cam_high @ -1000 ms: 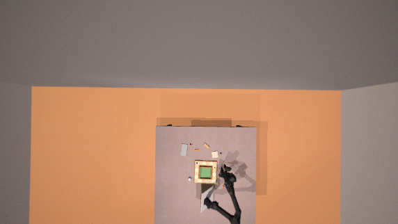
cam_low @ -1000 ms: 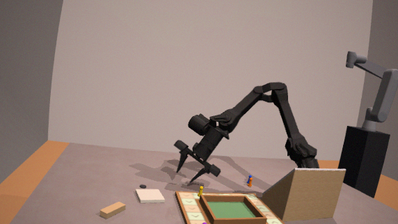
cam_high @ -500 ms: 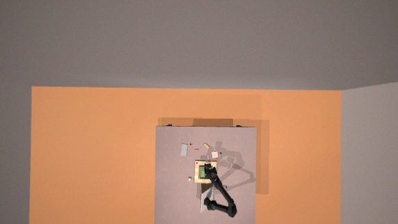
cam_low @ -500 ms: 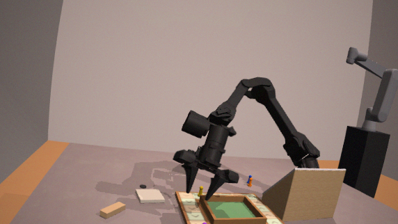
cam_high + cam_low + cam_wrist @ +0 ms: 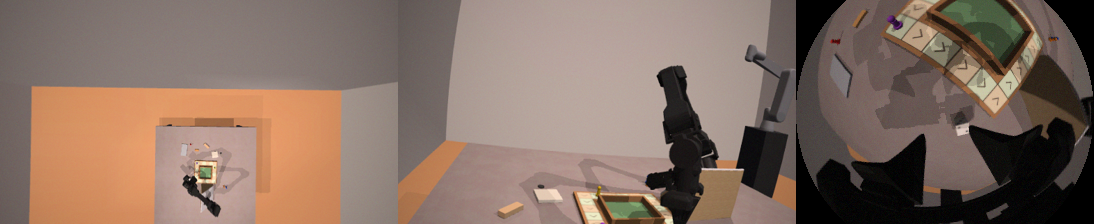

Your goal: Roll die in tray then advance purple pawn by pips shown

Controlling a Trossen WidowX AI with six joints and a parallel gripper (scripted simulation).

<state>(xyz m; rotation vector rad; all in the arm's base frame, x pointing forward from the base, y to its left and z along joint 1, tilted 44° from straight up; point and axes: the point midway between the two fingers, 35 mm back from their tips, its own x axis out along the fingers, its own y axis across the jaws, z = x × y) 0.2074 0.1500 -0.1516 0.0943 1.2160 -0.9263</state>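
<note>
My gripper tip is now 6 cm above the white die and 4 cm past it. Also, from my gripper tip: grey slab: 31 cm ahead, 12 cm to the left, 7 cm below; purple pawn: 17 cm ahead, 7 cm to the right, 4 cm below; yellow pawn: 30 cm to the right, 14 cm ahead, 4 cm below.
</note>
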